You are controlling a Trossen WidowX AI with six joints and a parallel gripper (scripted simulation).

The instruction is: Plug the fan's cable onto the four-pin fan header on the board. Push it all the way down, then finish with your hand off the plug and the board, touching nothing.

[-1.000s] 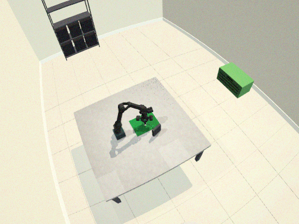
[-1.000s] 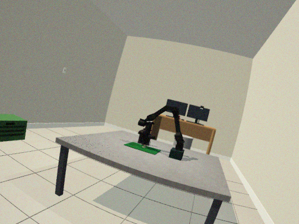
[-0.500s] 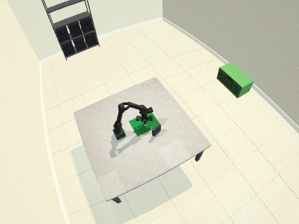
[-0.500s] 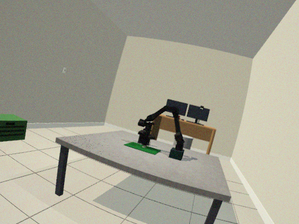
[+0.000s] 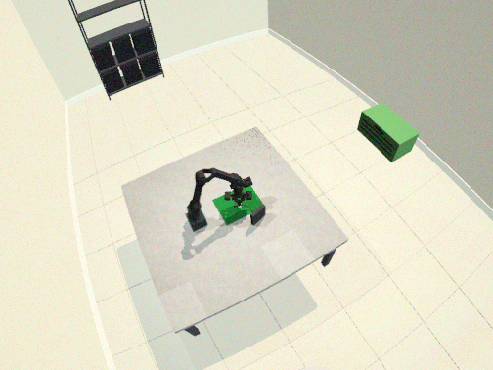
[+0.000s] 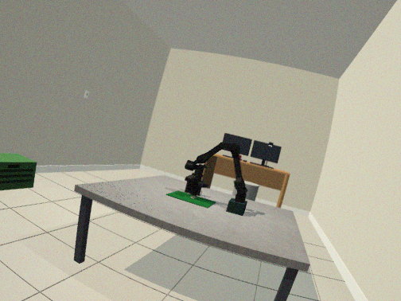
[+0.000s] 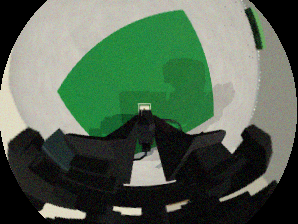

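Now: the white header 1 cm behind my gripper tip, 1 cm to the right of it and 4 cm below it. From my gripper tip the other things lie so: black fan: 2 cm ahead, 17 cm to the right, 2 cm above; green circuit board: 2 cm to the left, 5 cm below; black plug: 1 cm behind, 1 cm to the right, 1 cm above.
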